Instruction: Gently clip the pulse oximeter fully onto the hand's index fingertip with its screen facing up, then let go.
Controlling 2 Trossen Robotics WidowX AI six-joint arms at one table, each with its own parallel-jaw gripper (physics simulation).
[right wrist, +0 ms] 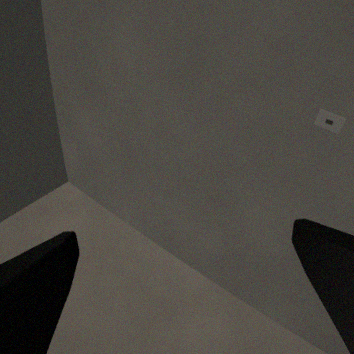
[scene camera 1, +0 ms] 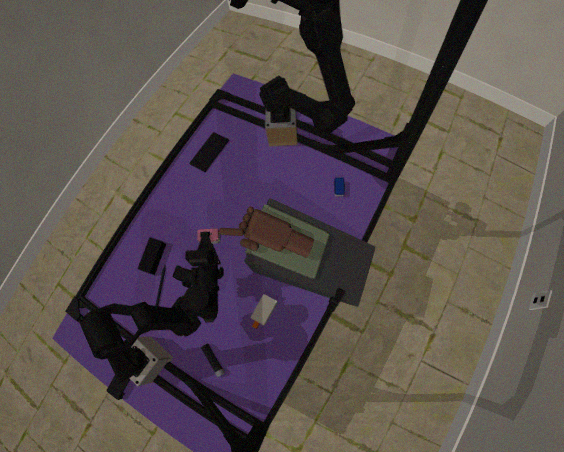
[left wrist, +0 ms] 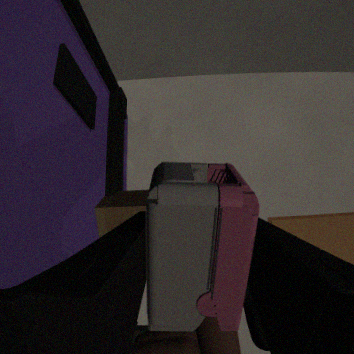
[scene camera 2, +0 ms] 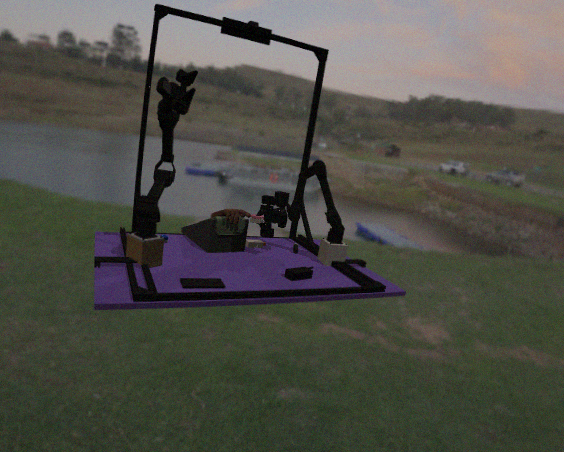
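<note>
The pink and grey pulse oximeter is level, pink side up in scene camera 1; its screen cannot be made out. My left gripper is shut on it. The brown hand lies palm down on a green pad, its index finger pointing at the oximeter. The fingertip meets the oximeter's near end; how deep it sits inside is hidden. My right gripper is open and empty, raised high away from the hand in scene camera 2.
A dark wedge stand bears the pad. A blue box, a white box with an orange end, a dark cylinder, a black block and a flat black slab lie around.
</note>
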